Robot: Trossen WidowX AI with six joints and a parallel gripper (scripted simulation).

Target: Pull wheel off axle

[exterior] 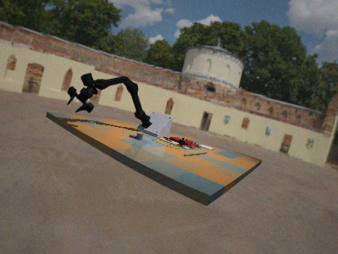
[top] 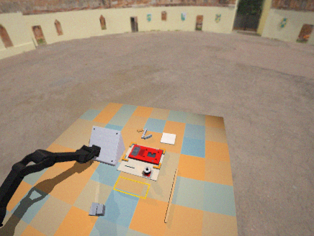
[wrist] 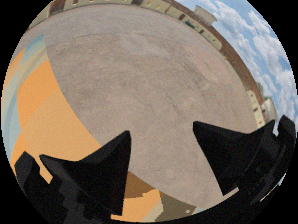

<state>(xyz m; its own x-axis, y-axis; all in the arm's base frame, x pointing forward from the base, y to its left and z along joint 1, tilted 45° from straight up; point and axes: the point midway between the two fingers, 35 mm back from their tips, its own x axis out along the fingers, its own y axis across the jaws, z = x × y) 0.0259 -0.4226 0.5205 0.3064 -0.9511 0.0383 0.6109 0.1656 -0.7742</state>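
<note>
My gripper tip is now 320 mm short of the wheel, 680 mm to the right of it and 70 mm above it. Round my gripper tip: white tile 360 mm ahead, 990 mm to the left, 100 mm below; grey piece 180 mm ahead, 410 mm to the left, 90 mm below; long thin rod 490 mm ahead, 610 mm to the left, 100 mm below.
</note>
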